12 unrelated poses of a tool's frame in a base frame.
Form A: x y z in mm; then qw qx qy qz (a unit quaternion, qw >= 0).
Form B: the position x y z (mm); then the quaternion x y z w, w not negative. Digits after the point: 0 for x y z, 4 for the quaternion.
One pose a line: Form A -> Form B
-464 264 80 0.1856 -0.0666 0.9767 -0.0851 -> -464 264 80 -0.0666 0.9767 -0.0851 0.1856
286 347 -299 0.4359 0.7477 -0.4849 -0.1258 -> 286 347 -299 0.7477 -0.4849 -0.1258 0.4359
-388 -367 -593 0.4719 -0.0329 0.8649 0.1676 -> -388 -367 -593 -0.0329 0.8649 0.1676 0.4719
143 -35 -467 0.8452 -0.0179 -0.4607 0.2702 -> 143 -35 -467 -0.0179 -0.4607 0.2702 0.8452
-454 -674 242 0.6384 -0.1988 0.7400 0.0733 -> -454 -674 242 -0.1988 0.7400 0.0733 0.6384
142 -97 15 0.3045 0.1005 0.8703 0.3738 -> 142 -97 15 0.1005 0.8703 0.3738 0.3045
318 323 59 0.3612 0.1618 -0.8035 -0.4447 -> 318 323 59 0.1618 -0.8035 -0.4447 0.3612
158 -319 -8 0.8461 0.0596 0.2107 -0.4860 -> 158 -319 -8 0.0596 0.2107 -0.4860 0.8461
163 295 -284 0.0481 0.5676 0.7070 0.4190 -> 163 295 -284 0.5676 0.7070 0.4190 0.0481
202 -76 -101 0.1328 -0.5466 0.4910 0.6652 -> 202 -76 -101 -0.5466 0.4910 0.6652 0.1328
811 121 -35 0.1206 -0.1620 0.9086 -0.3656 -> 811 121 -35 -0.1620 0.9086 -0.3656 0.1206
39 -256 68 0.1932 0.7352 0.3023 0.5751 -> 39 -256 68 0.7352 0.3023 0.5751 0.1932
